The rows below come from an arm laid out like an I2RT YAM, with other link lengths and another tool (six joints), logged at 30 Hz.
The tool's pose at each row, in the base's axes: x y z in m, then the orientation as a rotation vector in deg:
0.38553 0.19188 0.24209 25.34 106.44 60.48
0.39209 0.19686 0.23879 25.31 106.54 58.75
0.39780 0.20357 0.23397 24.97 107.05 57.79
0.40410 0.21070 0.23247 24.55 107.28 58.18
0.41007 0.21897 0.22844 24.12 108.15 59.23
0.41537 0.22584 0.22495 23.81 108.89 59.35
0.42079 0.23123 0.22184 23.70 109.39 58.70
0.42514 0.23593 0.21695 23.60 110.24 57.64
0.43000 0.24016 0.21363 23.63 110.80 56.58
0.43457 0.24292 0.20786 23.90 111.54 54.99
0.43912 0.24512 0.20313 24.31 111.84 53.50
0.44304 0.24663 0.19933 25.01 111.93 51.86
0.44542 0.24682 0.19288 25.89 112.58 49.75
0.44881 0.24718 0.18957 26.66 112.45 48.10
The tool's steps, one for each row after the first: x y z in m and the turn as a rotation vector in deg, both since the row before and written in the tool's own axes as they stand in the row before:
0.00178 -0.00068 0.00867 0.99 -0.60 -0.91
0.00430 -0.00061 0.00906 0.63 0.13 -0.67
0.00238 0.00236 0.00903 -0.29 0.44 -0.06
0.00465 0.00103 0.00988 -0.38 1.24 0.34
0.00359 0.00062 0.00861 0.14 0.74 -0.06
0.00226 0.00006 0.00794 0.55 0.19 -0.34
0.00336 -0.00155 0.00716 0.94 0.33 -0.50
0.00188 -0.00052 0.00698 0.86 0.06 -0.44
0.00252 -0.00319 0.00673 1.34 -0.03 -0.51
0.00162 -0.00257 0.00622 1.16 -0.39 -0.40
0.00105 -0.00214 0.00514 1.28 -0.67 -0.29
0.00268 -0.00479 0.00415 1.86 -0.38 -0.33
0.00044 -0.00226 0.00416 1.24 -0.85 -0.24

